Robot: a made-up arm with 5 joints.
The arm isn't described. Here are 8 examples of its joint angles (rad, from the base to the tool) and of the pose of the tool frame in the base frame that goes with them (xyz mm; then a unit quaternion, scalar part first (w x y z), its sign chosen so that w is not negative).
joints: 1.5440 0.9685 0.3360 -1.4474 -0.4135
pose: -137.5 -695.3 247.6 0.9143 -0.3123 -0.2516 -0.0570
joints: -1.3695 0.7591 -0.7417 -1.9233 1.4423
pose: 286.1 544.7 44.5 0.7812 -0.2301 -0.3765 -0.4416
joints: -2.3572 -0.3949 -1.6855 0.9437 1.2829
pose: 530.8 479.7 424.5 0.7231 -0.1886 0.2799 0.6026
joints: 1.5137 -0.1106 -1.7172 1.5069 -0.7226
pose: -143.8 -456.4 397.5 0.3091 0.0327 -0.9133 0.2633
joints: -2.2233 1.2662 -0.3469 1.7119 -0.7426
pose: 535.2 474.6 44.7 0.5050 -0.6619 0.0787 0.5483
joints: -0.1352 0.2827 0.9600 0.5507 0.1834
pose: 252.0 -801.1 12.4 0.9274 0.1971 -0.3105 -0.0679
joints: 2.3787 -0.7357 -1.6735 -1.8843 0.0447
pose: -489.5 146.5 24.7 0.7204 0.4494 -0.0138 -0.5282
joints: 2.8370 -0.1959 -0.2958 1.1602 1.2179
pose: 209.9 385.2 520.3 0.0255 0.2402 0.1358 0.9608
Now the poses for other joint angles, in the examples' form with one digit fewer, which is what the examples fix.
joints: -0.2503 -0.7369 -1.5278 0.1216 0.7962
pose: 530 -733 290 0.813 0.115 0.551 -0.147
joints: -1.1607 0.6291 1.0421 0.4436 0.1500
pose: 914 -264 -214 0.760 0.502 -0.150 0.385
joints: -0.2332 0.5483 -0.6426 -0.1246 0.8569
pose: 849 -437 -273 0.625 0.489 0.367 0.486
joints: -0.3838 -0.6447 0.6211 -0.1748 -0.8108
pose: 293 -490 673 0.711 -0.570 -0.393 -0.126
